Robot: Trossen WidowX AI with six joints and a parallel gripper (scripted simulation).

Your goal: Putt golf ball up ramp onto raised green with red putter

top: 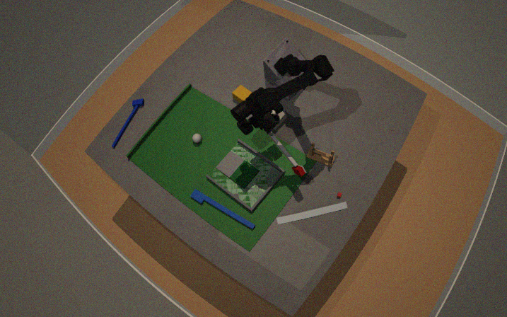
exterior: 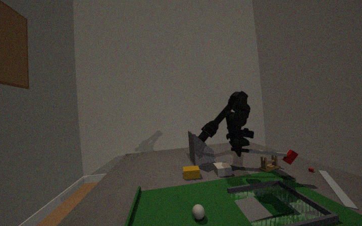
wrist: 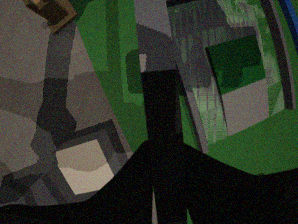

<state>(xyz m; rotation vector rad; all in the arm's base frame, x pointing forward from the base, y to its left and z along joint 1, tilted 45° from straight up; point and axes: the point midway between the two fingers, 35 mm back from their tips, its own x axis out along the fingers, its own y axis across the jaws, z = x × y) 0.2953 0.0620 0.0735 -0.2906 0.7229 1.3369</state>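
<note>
Now: the yellow block 14 cm behind my gripper tip, 22 cm to the right of it and 11 cm below it. Also, from my gripper tip: green mat (18 cm ahead, 14 cm to the right, 13 cm below); red putter (3 cm ahead, 11 cm to the left, 1 cm above); white block (12 cm behind, 3 cm to the right, 11 cm below).
</note>
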